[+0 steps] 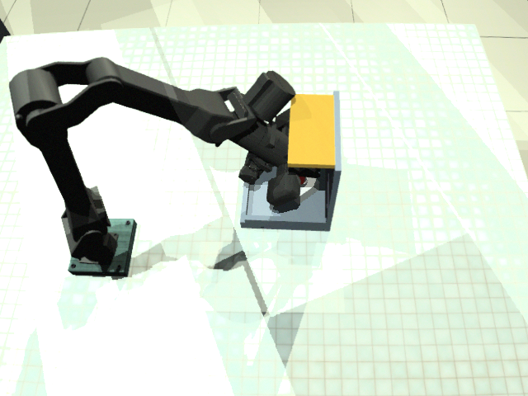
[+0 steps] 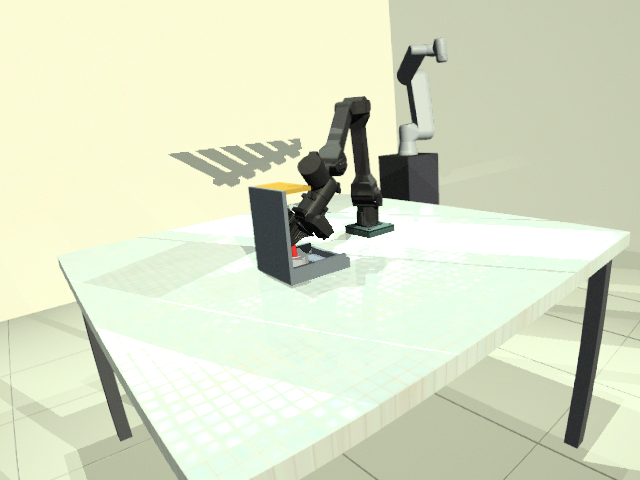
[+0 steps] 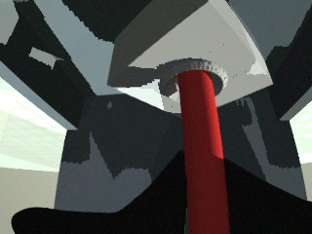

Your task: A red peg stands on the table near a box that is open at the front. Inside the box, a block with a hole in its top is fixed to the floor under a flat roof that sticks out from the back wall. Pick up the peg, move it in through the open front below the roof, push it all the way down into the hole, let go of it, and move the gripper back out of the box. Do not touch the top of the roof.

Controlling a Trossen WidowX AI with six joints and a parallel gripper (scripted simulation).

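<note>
My gripper tip is 3 cm past the red peg. Round my gripper tip: back wall: 2 cm ahead, 1 cm to the right, 5 cm above; roof: 2 cm behind, 1 cm to the right, 14 cm above.
</note>
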